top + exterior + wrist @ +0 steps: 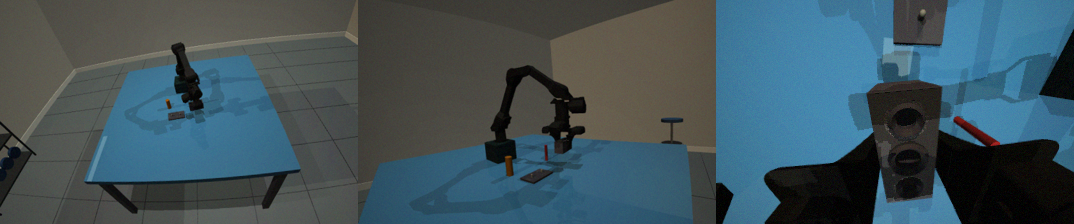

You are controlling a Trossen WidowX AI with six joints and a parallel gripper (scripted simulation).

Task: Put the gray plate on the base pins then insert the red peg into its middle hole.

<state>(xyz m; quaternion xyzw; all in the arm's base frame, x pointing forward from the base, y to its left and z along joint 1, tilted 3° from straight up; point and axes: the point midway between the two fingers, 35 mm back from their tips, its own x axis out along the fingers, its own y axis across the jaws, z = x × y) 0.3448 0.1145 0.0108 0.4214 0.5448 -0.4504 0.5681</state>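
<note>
Now: gripper tip 10 mm past the dark flat base, 160 mm to the left of it and 70 mm above it. From my gripper tip the other things lie so: red peg 120 mm behind, 10 mm to the left, 40 mm below; gray plate 30 mm above; orange cylinder 100 mm behind, 220 mm to the right, 40 mm below.
</note>
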